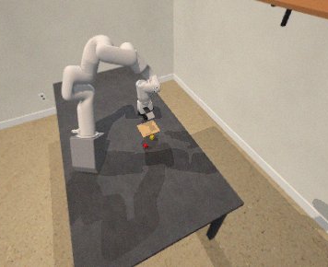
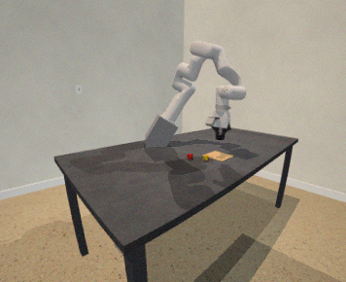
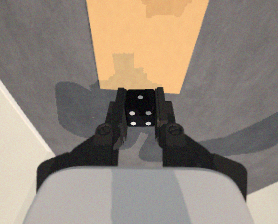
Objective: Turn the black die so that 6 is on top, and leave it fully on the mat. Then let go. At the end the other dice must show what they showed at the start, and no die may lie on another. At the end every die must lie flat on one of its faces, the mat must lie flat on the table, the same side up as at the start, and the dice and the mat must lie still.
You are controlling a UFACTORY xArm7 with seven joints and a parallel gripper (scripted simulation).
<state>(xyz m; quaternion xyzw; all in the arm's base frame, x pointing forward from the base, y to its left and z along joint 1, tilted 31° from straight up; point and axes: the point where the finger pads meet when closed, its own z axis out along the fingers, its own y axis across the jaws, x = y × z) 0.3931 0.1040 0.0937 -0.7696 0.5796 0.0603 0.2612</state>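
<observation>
The mat is 12 cm below my hand. From my hand the other things lie so: yellow die 11 cm to the right, 11 cm below, 1 cm ahead; black die 1 cm below; red die 18 cm to the right, 11 cm below, 5 cm behind.
</observation>
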